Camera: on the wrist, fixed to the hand. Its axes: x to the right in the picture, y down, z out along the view.
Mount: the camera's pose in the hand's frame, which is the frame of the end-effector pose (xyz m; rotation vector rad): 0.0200 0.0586 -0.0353 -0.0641 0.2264 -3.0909
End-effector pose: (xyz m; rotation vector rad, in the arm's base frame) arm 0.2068 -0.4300 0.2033 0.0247 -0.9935 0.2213
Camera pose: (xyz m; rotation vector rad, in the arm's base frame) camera 0.2350 -0.3650 0.1959 1.2824 0.1813 -2.5080
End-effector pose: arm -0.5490 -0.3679 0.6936 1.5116 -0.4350 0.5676
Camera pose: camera -0.5708 -0.3327 0.7516 0.4640 1.8870 -1.6462
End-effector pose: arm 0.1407 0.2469 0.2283 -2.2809 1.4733 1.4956
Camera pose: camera 0.1246 0.1840 0.2576 -1.3083 -1.8249 -0.1360
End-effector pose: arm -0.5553 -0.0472 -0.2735 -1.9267 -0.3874 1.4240
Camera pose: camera -0.5252 -0.0893 -0.3226 0.2039 -1.7282 -0.9337
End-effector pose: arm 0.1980 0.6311 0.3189 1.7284 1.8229 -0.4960
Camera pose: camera 0.2506 0.6742 0.3402 1.8265 -1.8955 0.6324
